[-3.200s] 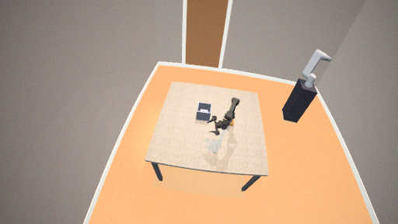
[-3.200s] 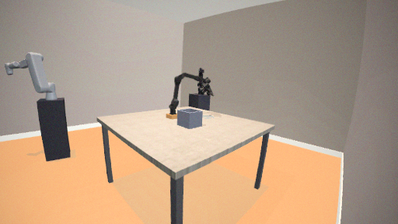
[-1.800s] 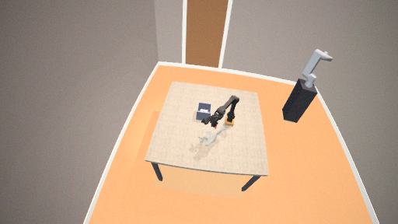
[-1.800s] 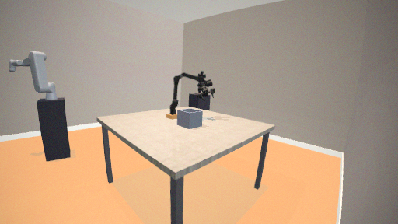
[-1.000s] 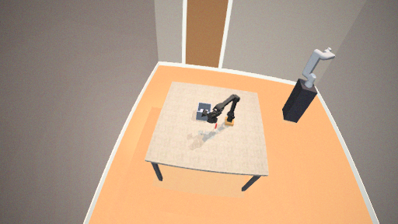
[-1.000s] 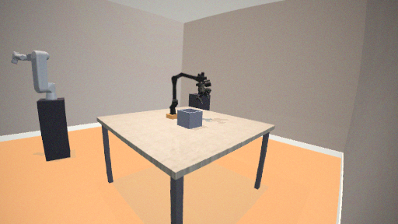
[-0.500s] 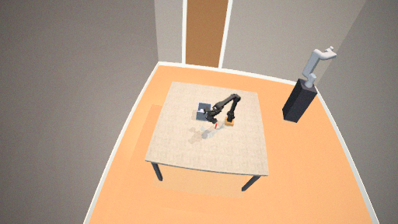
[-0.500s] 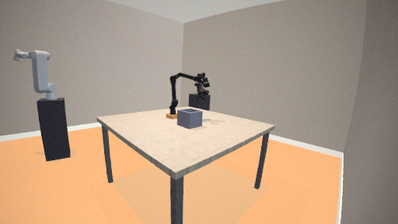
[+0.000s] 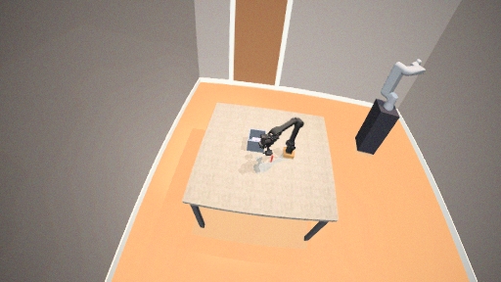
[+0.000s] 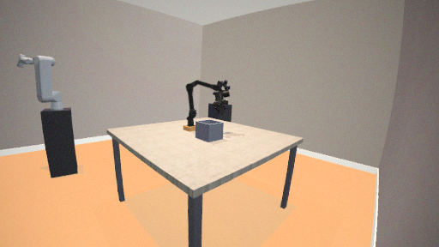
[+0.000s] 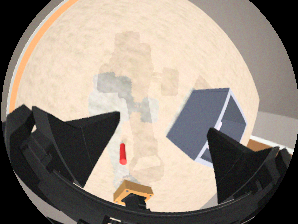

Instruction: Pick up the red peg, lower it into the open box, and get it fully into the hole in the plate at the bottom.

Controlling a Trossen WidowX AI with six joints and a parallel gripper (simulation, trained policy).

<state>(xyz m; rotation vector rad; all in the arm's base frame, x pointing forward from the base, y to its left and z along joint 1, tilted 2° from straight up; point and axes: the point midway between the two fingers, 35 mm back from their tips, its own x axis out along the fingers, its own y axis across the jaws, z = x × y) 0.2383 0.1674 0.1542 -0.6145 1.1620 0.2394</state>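
My gripper tip is 13 cm above the red peg, 10 cm past it and 3 cm to the left of it.
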